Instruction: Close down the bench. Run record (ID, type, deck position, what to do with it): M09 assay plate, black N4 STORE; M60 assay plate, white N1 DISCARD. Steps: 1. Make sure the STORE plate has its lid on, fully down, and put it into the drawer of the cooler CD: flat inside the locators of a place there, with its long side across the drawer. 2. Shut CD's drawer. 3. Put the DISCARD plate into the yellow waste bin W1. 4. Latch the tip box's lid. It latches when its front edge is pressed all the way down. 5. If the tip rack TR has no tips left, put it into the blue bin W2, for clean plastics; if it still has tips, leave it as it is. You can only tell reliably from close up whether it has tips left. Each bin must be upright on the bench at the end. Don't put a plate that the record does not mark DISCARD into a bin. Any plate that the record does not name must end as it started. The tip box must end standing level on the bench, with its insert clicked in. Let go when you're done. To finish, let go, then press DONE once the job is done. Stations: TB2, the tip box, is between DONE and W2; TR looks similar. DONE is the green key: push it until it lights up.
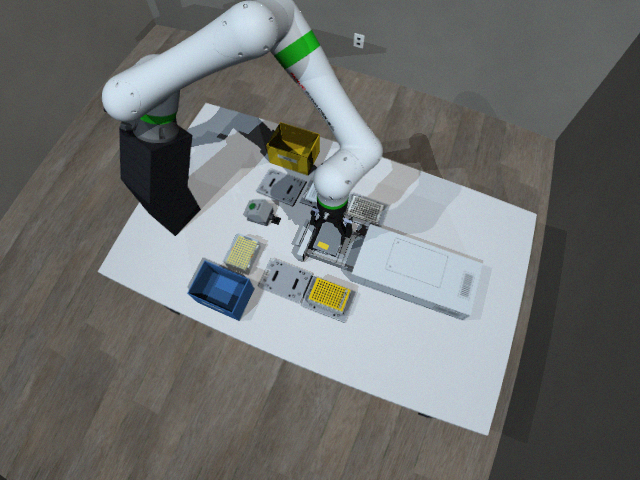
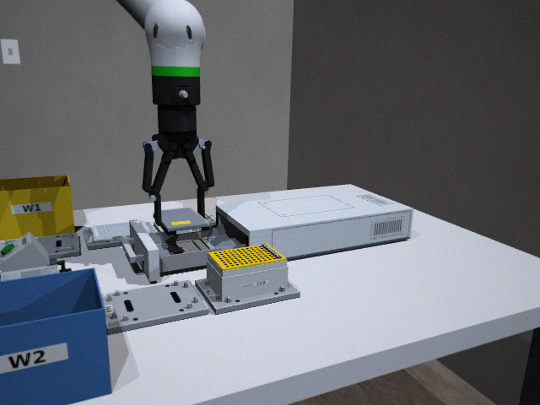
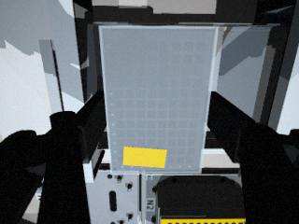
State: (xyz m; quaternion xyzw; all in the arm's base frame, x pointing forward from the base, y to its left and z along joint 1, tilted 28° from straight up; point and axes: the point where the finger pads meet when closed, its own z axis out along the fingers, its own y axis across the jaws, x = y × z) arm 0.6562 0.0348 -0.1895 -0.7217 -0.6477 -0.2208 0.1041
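The cooler drawer lies 70 mm below my hand and 40 mm ahead of it. From my hand the other things lie so: cooler CD 190 mm ahead, 70 mm below, 10 mm to the right; then black plate 20 mm below; then yellow-topped tip rack TR 200 mm to the right, 60 mm below, 50 mm ahead.
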